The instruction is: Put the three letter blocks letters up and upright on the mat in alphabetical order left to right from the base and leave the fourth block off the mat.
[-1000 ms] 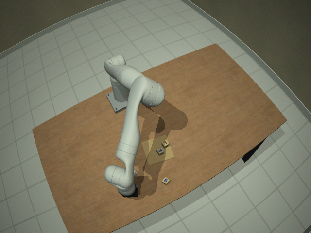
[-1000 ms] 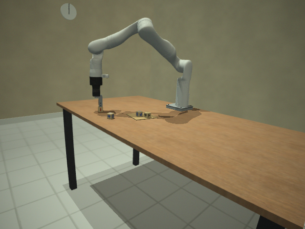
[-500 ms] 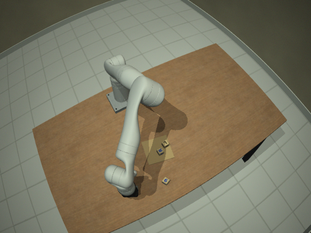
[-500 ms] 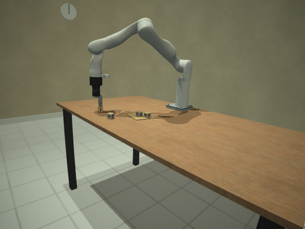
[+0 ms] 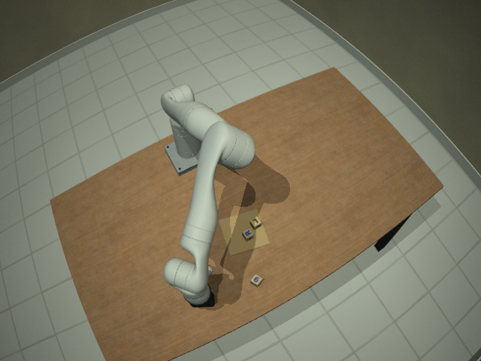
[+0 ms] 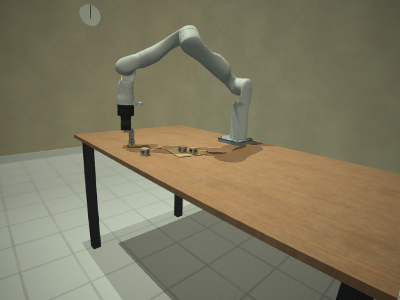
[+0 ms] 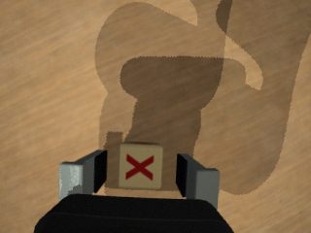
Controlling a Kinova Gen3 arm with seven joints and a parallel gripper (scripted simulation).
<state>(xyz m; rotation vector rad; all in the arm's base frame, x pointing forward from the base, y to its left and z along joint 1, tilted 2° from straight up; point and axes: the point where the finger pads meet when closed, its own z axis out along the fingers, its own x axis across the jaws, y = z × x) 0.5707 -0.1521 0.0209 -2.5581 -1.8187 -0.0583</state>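
The mat lies 17 cm behind my hand, 21 cm to the left of it and 3 cm below it. Round my hand: block (1 cm ahead, 18 cm to the left, 2 cm below).
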